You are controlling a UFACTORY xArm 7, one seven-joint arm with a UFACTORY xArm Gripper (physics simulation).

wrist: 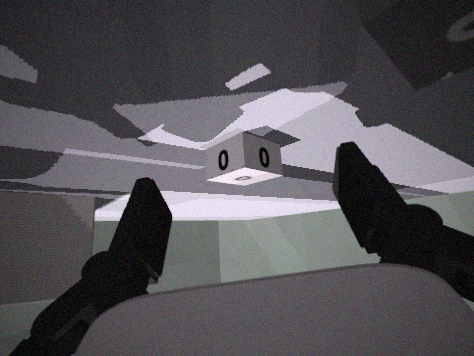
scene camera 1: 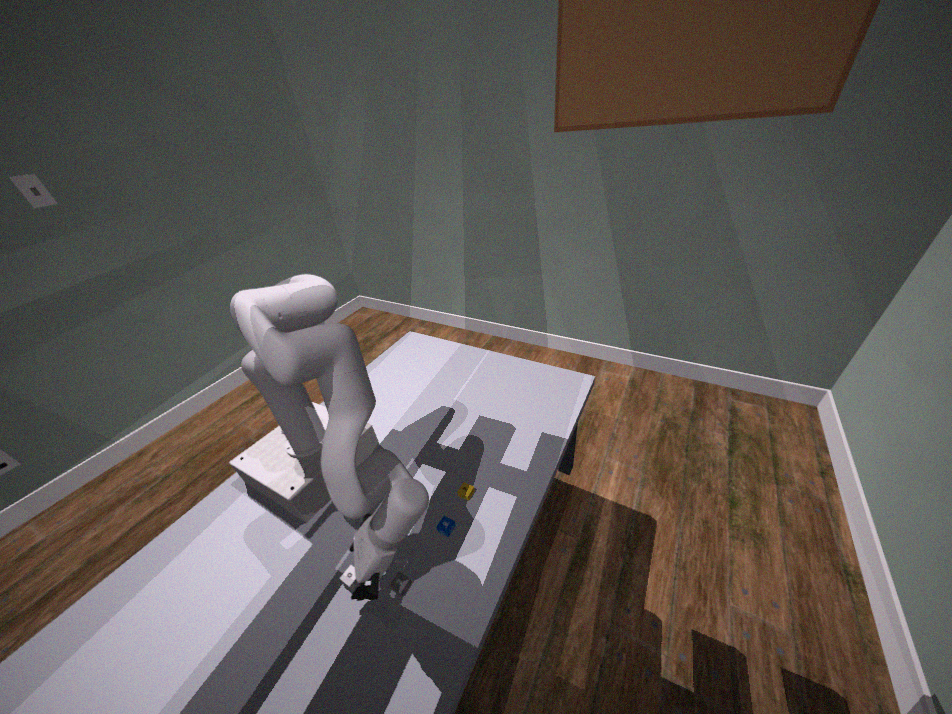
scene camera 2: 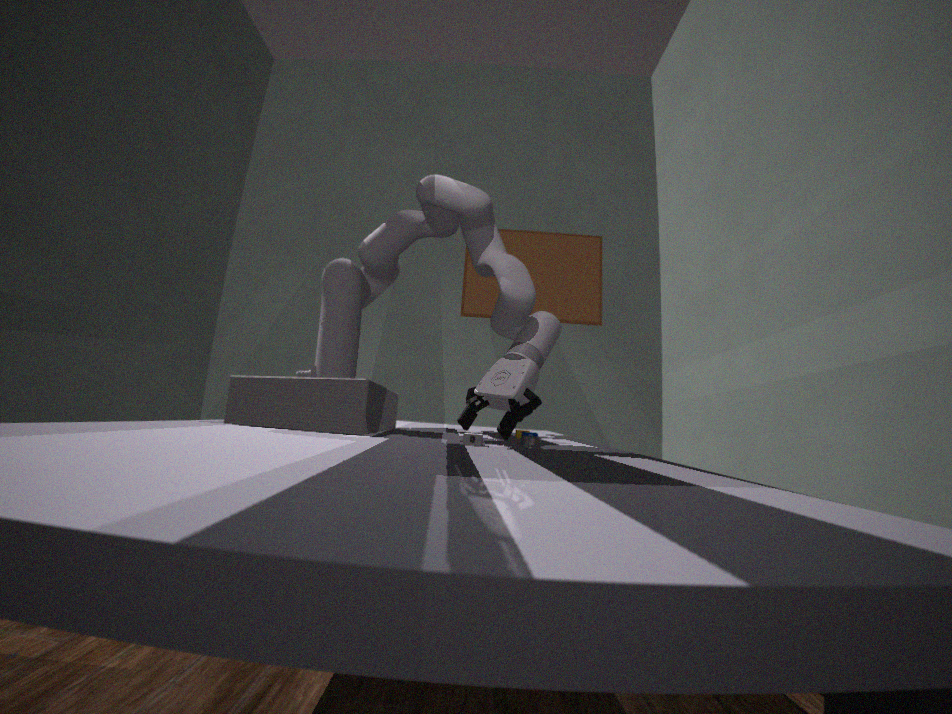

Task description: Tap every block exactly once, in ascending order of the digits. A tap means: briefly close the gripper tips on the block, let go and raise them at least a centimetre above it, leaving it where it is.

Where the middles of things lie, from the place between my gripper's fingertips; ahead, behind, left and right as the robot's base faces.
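The block marked 2 (wrist: 425, 48) sits 20 mm to the left of my hand and 20 mm below it, and it is also 100 mm ahead of my hand.
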